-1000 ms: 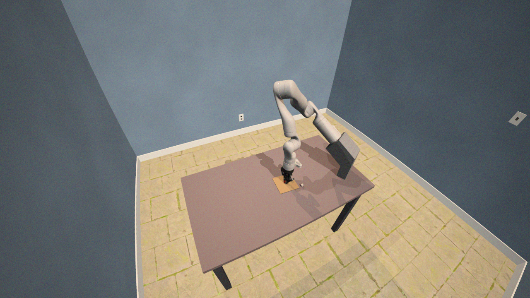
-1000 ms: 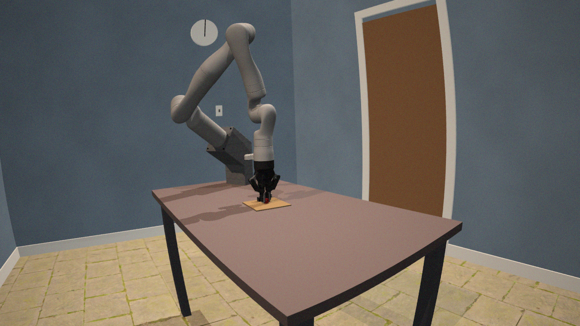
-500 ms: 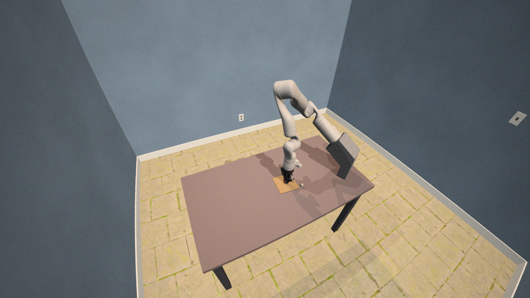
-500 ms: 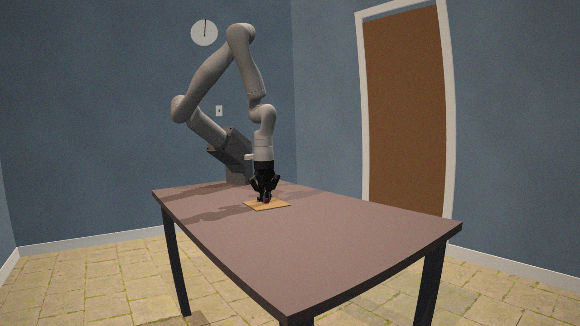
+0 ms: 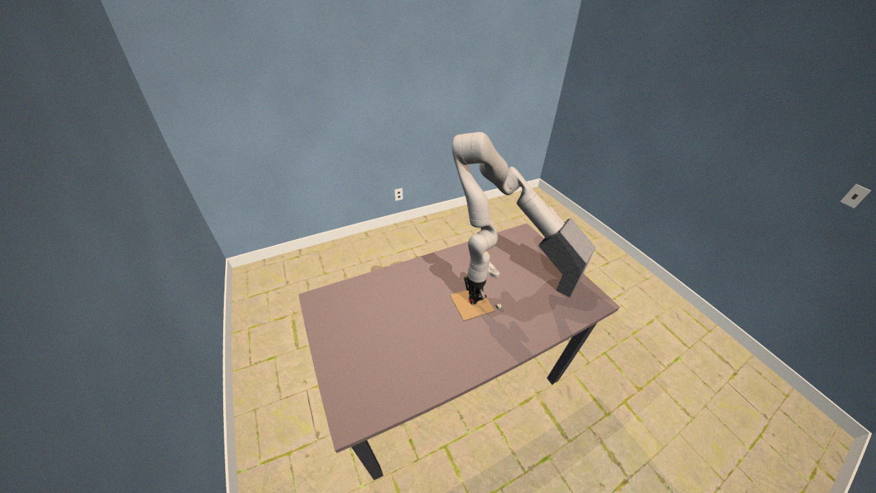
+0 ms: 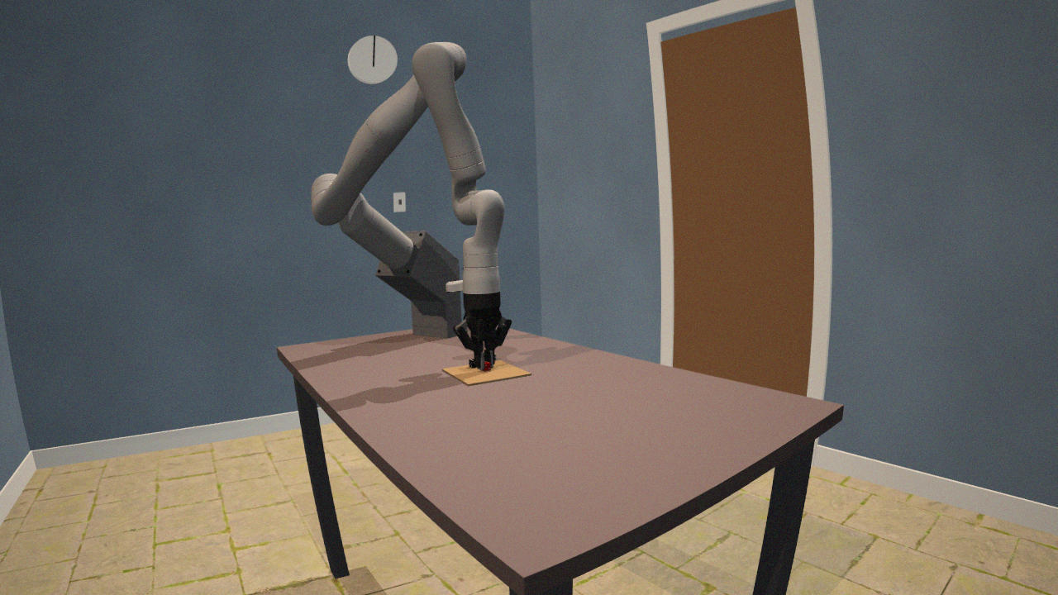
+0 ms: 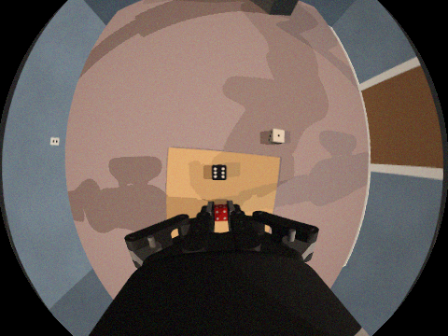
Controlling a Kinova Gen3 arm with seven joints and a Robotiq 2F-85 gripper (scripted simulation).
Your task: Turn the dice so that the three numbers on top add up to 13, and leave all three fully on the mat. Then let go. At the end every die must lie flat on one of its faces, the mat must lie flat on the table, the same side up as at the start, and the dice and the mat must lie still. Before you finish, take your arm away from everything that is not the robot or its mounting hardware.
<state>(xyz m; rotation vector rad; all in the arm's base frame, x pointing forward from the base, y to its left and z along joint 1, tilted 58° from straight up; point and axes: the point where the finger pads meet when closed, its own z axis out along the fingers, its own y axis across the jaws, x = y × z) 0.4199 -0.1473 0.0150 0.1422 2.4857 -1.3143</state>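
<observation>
The red die lies 10 mm below my hand. Also, from my hand: tan mat 30 mm below.
</observation>
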